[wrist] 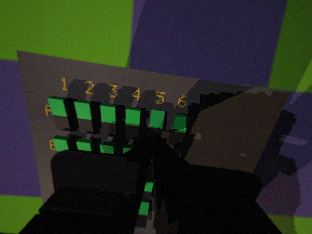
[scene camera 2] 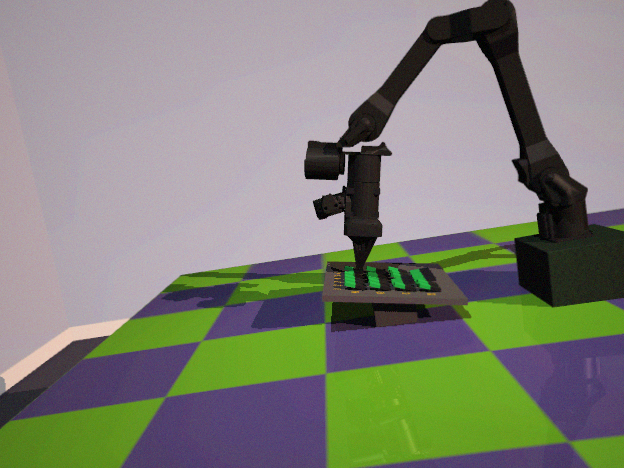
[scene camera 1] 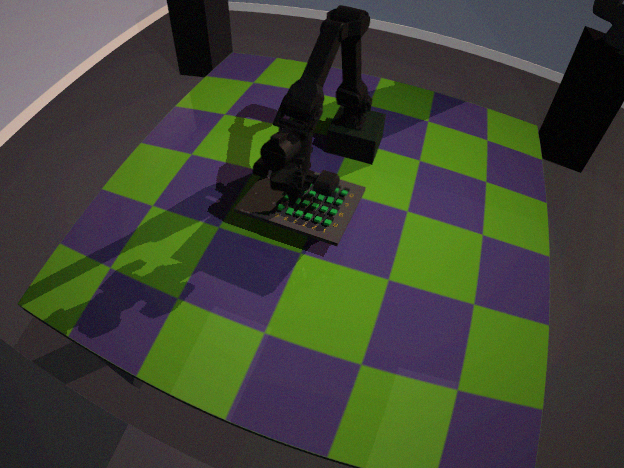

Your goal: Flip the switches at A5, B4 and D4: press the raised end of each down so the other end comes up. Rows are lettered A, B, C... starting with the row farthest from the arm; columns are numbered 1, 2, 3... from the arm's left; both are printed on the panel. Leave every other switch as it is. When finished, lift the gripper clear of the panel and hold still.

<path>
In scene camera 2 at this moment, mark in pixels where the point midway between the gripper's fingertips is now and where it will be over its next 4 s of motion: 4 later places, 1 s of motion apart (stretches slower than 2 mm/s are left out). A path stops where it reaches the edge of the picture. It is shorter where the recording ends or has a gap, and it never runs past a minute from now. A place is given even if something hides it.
My gripper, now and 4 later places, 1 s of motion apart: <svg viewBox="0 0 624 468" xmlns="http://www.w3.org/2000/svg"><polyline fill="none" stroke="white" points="359,268 359,270 362,242 371,266 372,272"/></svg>
</path>
